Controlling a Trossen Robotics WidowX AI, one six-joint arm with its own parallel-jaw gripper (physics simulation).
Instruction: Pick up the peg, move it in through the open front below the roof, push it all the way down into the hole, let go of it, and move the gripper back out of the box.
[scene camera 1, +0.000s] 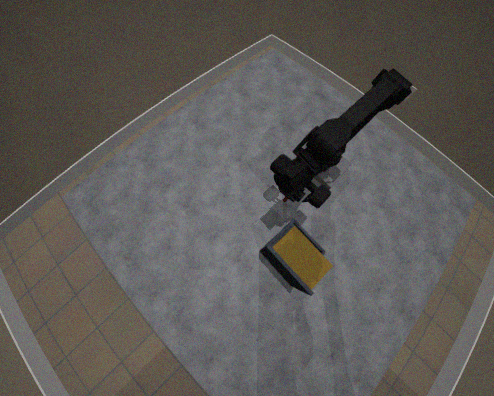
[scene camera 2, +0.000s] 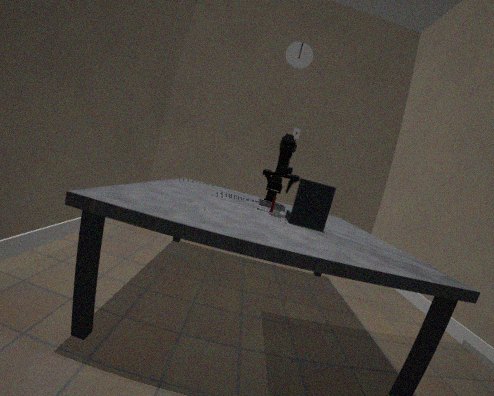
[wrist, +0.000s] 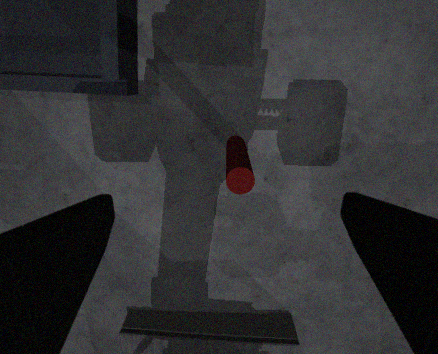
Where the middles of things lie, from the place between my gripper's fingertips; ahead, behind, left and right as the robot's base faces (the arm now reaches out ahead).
Labels:
The box (scene camera 1: 268, 252) is 100 mm ahead of my hand, 160 mm to the left of it and 10 mm below it. The rest, counted from my hand: yellow roof (scene camera 1: 296, 250): 140 mm ahead, 160 mm to the left, 90 mm above.

